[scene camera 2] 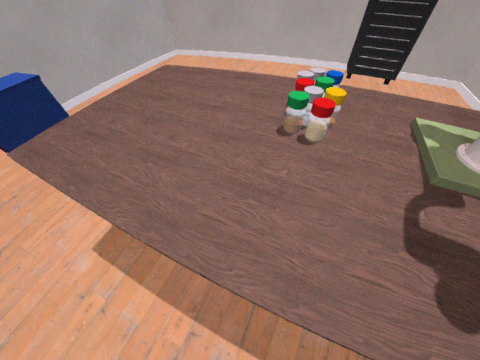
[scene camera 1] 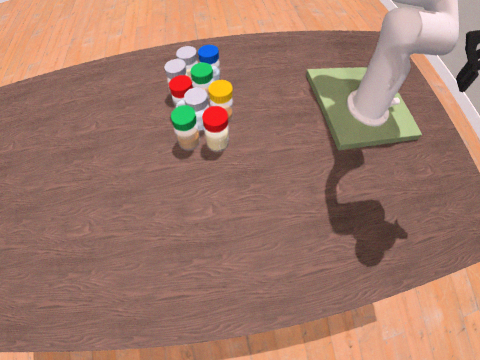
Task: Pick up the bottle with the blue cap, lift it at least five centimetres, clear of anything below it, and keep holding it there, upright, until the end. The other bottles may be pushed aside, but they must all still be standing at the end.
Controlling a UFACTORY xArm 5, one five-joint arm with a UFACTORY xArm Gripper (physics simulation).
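Seen in the pictures: arm's base, origin of its link: (scene camera 1: 367, 108).
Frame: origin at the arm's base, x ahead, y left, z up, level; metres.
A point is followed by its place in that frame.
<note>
The bottle with the blue cap (scene camera 1: 208, 54) @[x 0.388, y -0.223, z 0.079 m] (scene camera 2: 334, 77) @[x 0.387, y -0.212, z 0.075 m] stands upright at the back right of a tight group of bottles. A grey-capped bottle (scene camera 1: 187, 55) @[x 0.441, y -0.238, z 0.080 m] stands close to its left, and a green-capped bottle (scene camera 1: 202, 73) @[x 0.418, y -0.155, z 0.080 m] (scene camera 2: 325, 83) @[x 0.417, y -0.144, z 0.078 m] stands close in front, hiding part of its body. A yellow-capped bottle (scene camera 1: 220, 91) @[x 0.392, y -0.081, z 0.080 m] (scene camera 2: 335, 96) @[x 0.392, y -0.065, z 0.077 m] stands further forward. My gripper (scene camera 1: 470, 72) shows in part at the right edge of scene camera 1, open and empty, raised and far to the right of the bottles. The gripper does not show in scene camera 2.
Other upright bottles include two red-capped (scene camera 1: 180, 86) @[x 0.478, y -0.128, z 0.079 m] (scene camera 1: 215, 119) @[x 0.423, y -0.004, z 0.080 m], one green-capped at the front (scene camera 1: 184, 117) @[x 0.485, y -0.031, z 0.080 m] and two grey-capped (scene camera 1: 175, 68) @[x 0.479, y -0.197, z 0.080 m] (scene camera 1: 195, 99) @[x 0.452, y -0.075, z 0.079 m]. The arm's base stands on a green board (scene camera 1: 332, 110) @[x 0.110, y -0.015, z 0.000 m] (scene camera 2: 435, 155) @[x 0.119, y 0.010, z 0.001 m] right of the group. The arm's shadow falls in front of the board.
</note>
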